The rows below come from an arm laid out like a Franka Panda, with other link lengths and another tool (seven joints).
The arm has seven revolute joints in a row. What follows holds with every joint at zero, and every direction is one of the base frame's. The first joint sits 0.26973 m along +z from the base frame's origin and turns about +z. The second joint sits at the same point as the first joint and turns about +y. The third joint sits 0.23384 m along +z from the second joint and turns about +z. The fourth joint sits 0.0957 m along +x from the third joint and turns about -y. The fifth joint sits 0.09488 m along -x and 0.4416 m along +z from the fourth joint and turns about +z. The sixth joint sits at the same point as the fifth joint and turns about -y. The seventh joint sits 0.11 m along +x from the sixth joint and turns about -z. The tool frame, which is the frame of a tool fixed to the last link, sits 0.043 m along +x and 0.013 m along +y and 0.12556 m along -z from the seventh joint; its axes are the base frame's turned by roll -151.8, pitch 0 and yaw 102.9 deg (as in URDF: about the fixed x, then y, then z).
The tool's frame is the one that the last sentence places.
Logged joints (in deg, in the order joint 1, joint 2, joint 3, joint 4, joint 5, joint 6, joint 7), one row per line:
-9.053 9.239 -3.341 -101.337 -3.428 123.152 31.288
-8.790 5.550 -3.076 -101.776 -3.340 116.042 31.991
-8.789 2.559 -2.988 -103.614 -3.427 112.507 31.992
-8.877 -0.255 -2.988 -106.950 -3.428 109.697 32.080
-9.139 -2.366 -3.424 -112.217 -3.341 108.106 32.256
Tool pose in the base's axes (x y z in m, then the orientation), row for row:
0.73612 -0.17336 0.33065 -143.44 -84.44 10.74
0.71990 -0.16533 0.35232 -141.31 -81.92 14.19
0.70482 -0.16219 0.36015 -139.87 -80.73 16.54
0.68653 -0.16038 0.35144 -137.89 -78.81 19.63
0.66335 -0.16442 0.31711 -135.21 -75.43 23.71
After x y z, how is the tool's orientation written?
As a rotation vector, in degrees.
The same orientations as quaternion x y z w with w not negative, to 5 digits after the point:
-0.85428 -0.50289 0.06396 0.11498
-0.85345 -0.49476 0.08570 0.13957
-0.85137 -0.49139 0.10068 0.15350
-0.84859 -0.48501 0.12081 0.17338
-0.84535 -0.47160 0.14824 0.20251

